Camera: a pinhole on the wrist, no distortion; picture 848 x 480 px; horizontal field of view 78.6 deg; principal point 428.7 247.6 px. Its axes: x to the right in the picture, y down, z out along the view. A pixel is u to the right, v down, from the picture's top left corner.
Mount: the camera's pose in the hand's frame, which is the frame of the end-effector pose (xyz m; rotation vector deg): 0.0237 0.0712 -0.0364 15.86 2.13 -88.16
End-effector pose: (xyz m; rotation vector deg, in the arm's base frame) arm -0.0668 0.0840 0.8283 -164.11 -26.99 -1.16
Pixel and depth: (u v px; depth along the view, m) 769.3 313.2 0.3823
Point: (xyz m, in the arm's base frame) -0.1309 0.3914 0.6041
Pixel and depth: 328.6 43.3 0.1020
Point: -0.0765 0.0239 0.7522
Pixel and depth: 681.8 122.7 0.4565
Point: -0.2885 0.3401 0.5411
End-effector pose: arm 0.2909 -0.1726 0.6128 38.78 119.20 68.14
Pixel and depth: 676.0 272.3 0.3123
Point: 0.4531 -0.1054 0.4003
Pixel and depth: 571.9 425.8 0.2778
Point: 0.4029 -0.0160 0.4495
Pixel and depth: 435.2 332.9 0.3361
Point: 0.4916 0.0109 0.4907
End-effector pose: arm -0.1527 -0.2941 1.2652 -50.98 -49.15 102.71
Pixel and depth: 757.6 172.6 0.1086
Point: -0.1883 -0.3023 1.3078
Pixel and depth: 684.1 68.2 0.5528
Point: -0.3034 -0.4865 1.7795
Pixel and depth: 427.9 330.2 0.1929
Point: -0.3067 -0.3083 1.3087
